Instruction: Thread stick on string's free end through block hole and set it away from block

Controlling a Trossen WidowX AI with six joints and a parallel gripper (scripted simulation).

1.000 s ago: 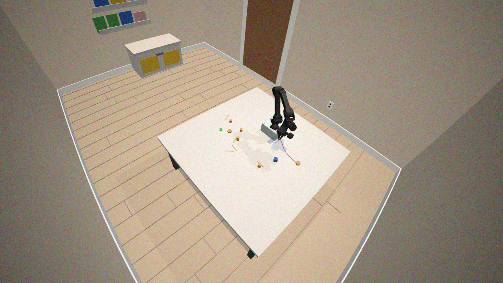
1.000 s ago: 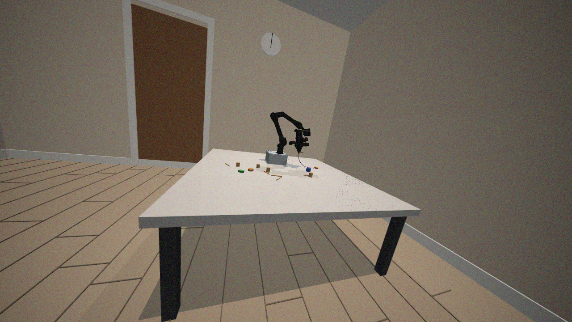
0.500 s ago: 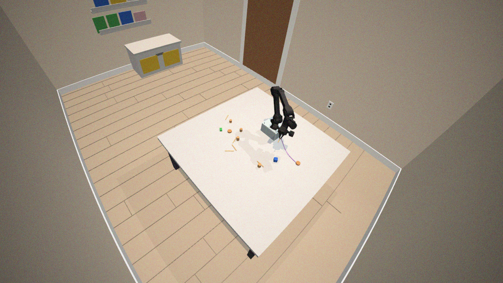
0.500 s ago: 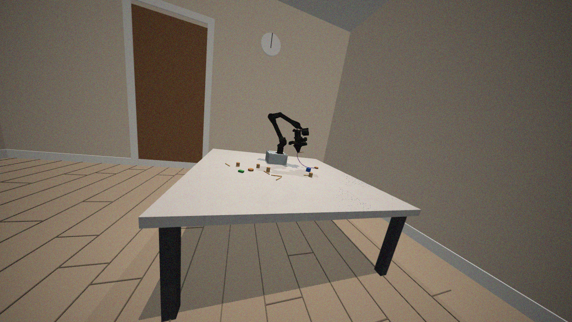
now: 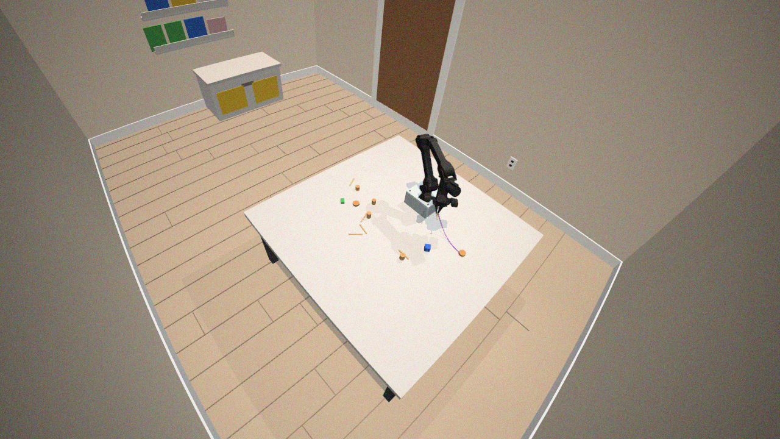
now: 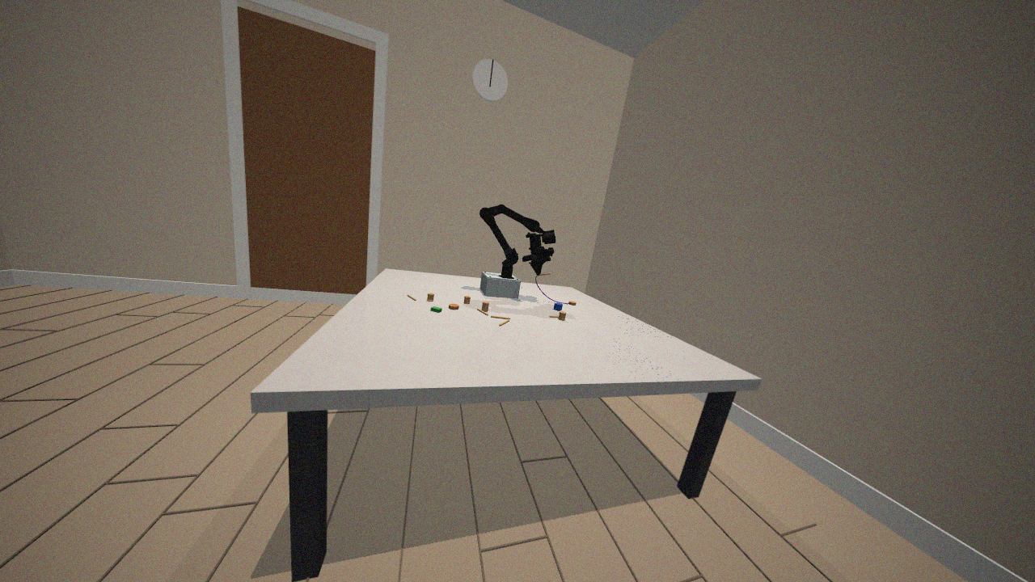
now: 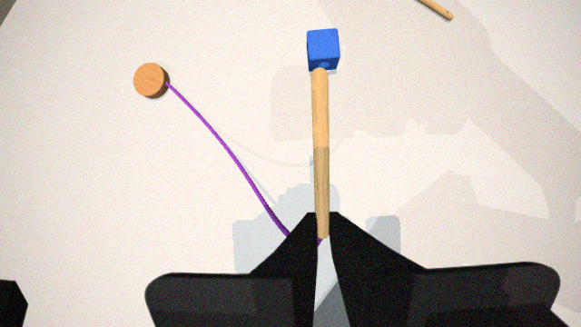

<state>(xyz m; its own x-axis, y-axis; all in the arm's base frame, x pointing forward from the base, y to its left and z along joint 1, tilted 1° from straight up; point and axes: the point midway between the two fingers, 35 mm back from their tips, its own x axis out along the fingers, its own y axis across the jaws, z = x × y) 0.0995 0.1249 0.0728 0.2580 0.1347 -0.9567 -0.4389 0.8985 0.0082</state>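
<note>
My gripper tip is now 14 cm short of the blue wooden block, 12 cm above it and 5 cm to the right of it. From my gripper tip the other things lie so: thin wooden stick 1 cm to the left, 1 cm ahead, 1 cm above; then purple string right at my gripper tip; then round wooden button 22 cm to the left, 13 cm below, 4 cm ahead.
</note>
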